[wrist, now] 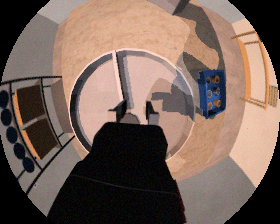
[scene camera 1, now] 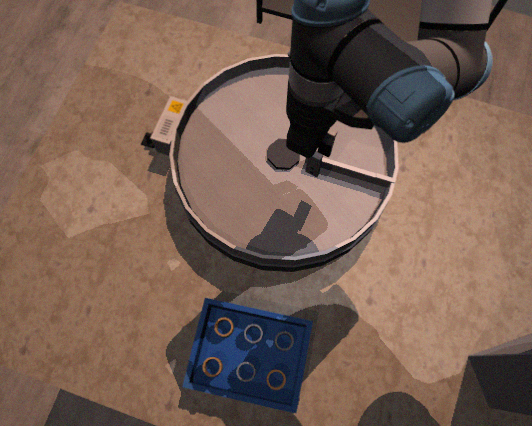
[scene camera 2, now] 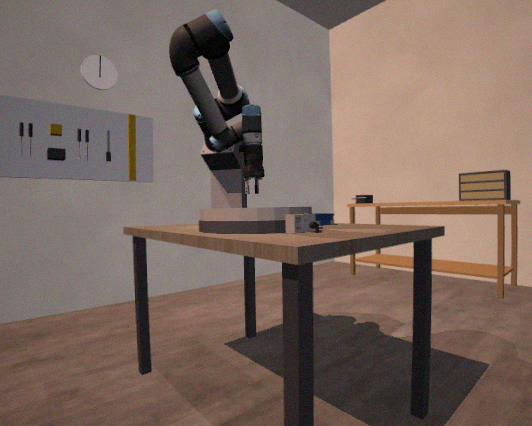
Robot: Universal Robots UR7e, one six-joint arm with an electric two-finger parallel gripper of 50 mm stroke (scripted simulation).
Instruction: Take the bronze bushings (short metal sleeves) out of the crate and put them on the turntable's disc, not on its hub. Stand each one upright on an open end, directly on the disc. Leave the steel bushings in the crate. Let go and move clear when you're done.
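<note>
You'd find my gripper [scene camera 1: 318, 163] here, and it's the same with my gripper [wrist: 136, 106] and my gripper [scene camera 2: 252, 193]. There's a blue crate [scene camera 1: 235, 349] too, and I can see the blue crate [wrist: 200, 75] from the wrist as well. I'm also looking at a turntable disc [scene camera 1: 240, 179], and that's the turntable disc [wrist: 143, 79] again from the wrist.
</note>
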